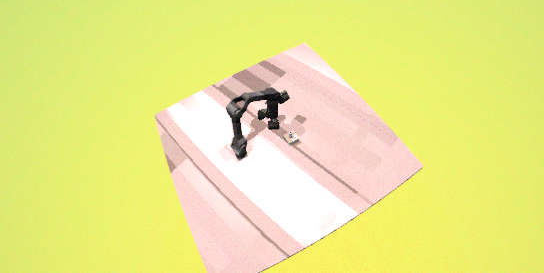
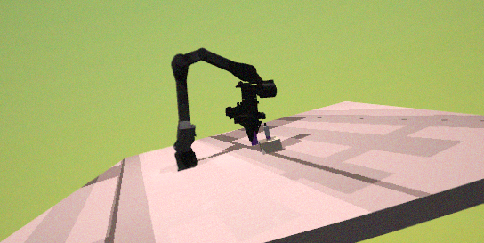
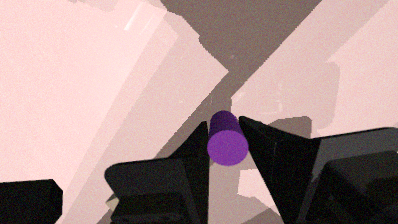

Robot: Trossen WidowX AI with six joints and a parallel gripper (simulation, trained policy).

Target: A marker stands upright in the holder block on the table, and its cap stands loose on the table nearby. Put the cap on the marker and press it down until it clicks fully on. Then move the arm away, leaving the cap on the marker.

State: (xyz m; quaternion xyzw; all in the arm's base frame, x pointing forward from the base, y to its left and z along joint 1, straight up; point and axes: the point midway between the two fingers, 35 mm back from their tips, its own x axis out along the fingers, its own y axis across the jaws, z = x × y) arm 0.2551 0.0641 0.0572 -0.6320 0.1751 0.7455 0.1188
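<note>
Now: gripper tip 50 mm short of the holder block, 130 mm to the left of it and 10 mm above it. Round my gripper tip: purple cap: 10 mm ahead, 10 mm above.
</note>
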